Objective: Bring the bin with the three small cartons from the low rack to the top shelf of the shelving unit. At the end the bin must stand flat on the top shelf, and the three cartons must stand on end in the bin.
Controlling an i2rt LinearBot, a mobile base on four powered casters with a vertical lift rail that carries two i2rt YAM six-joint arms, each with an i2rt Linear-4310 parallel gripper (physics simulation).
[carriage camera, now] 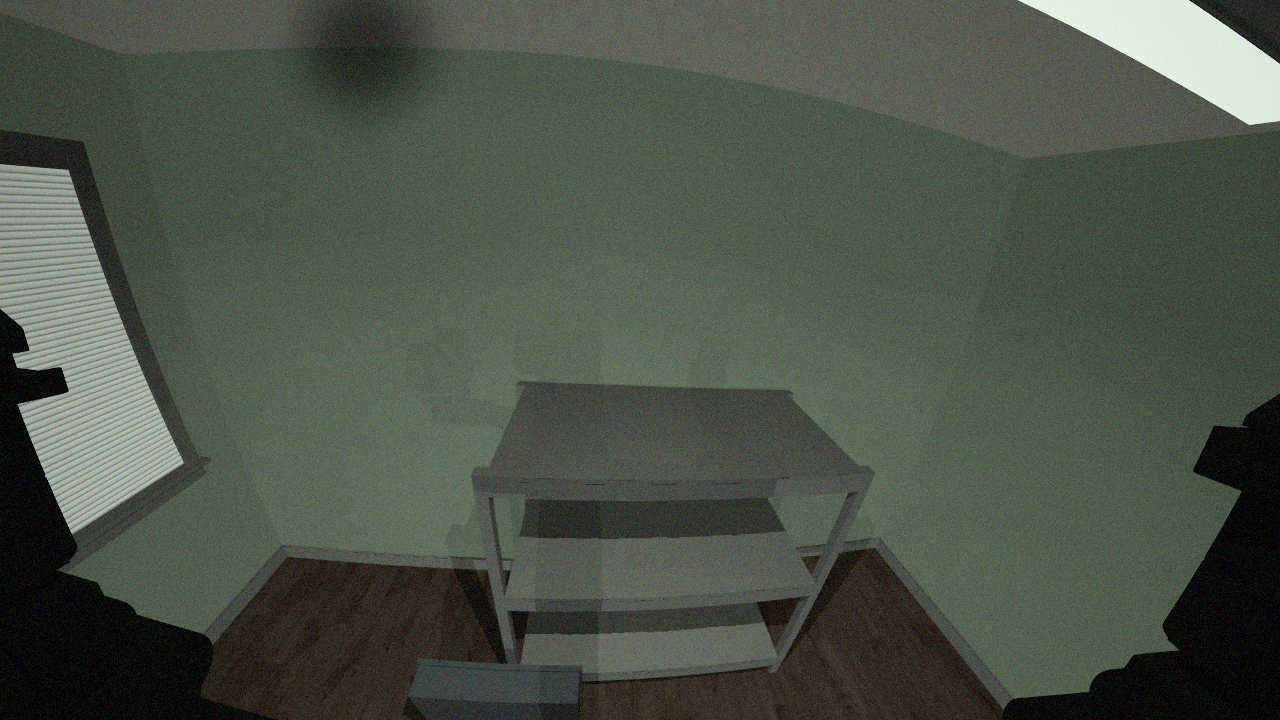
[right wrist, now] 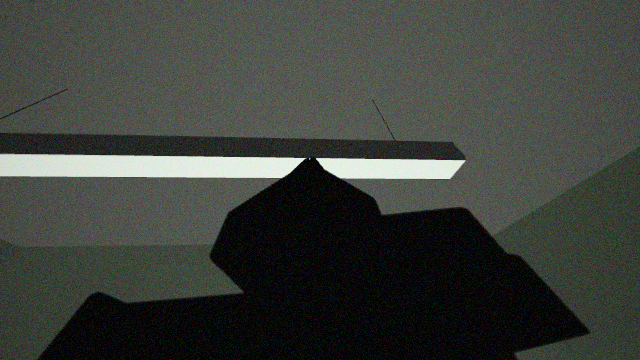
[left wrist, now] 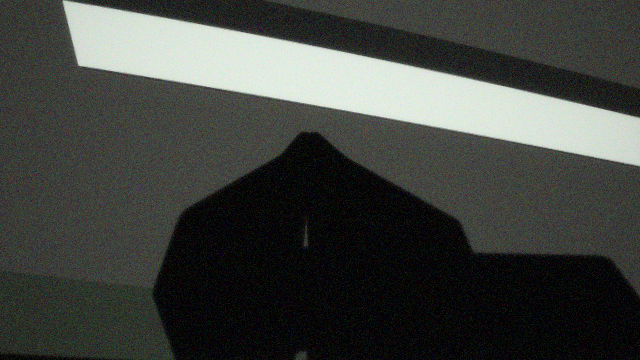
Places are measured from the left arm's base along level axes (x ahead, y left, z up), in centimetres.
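Pixels of known places: left gripper, fingertip midpoint: (left wrist: 308, 148); right gripper, fingertip midpoint: (right wrist: 311, 165).
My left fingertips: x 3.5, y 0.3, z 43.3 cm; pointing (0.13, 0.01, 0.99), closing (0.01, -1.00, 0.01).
Observation:
Behind a point stands the place of what it marks.
The grey shelving unit (carriage camera: 672, 488) {x 73.8, y -47.9, z -25.9 cm} stands against the back wall in the carriage view. Its top shelf (carriage camera: 657, 434) {x 96.6, y -43.8, z -22.8 cm} is bare. A blue-grey, box-like bin (carriage camera: 496, 689) {x 51.6, y 4.0, z -106.3 cm} shows low in the carriage view, in front of the unit's lower left corner, cut off by the frame; I cannot tell whether it is upright. The three cartons do not show. My left gripper (left wrist: 308, 148) {x 3.5, y 0.3, z 43.3 cm} is shut and empty, raised toward the ceiling. My right gripper (right wrist: 311, 165) {x 3.5, y -69.7, z 44.5 cm} is also shut and empty, pointing up. Both are away from the bin and shelf, and their arms stand at the carriage view's sides.
The unit has a middle shelf (carriage camera: 657, 565) {x 87.3, y -49.3, z -76.1 cm} and a bottom shelf (carriage camera: 680, 651) {x 83.0, y -65.5, z -129.5 cm}. A wooden floor (carriage camera: 344, 608) {x 89.1, y 104.7, z -144.7 cm} lies around it. A window with blinds (carriage camera: 67, 349) {x 68.7, y 156.0, z -0.3 cm} is on the left wall. A long ceiling lamp (left wrist: 300, 70) {x 11.9, y 0.7, z 63.0 cm} (right wrist: 150, 166) {x 17.0, y -36.0, z 63.0 cm} hangs overhead.

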